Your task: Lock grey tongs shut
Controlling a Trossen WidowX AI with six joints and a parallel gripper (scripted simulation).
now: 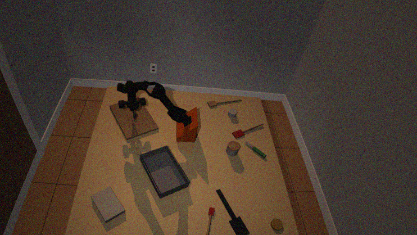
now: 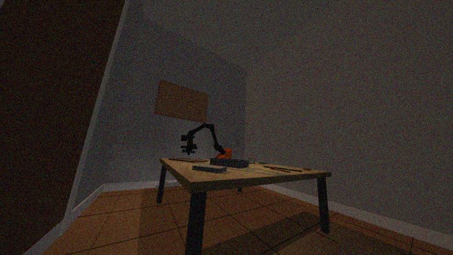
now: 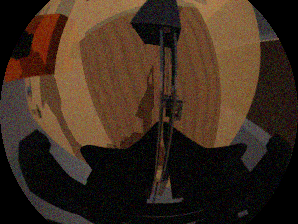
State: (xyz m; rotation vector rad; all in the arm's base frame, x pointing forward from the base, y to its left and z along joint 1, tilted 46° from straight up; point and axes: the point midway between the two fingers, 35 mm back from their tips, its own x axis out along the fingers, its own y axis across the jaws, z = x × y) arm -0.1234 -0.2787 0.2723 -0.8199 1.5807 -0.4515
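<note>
Now: the wooden board 50 mm below my gripper tip. Also, from my gripper tip: white block (700 mm ahead, 80 mm to the right, 50 mm below); dark roasting tin (470 mm ahead, 230 mm to the left, 30 mm below); red spatula (100 mm ahead, 840 mm to the left, 50 mm below).
</note>
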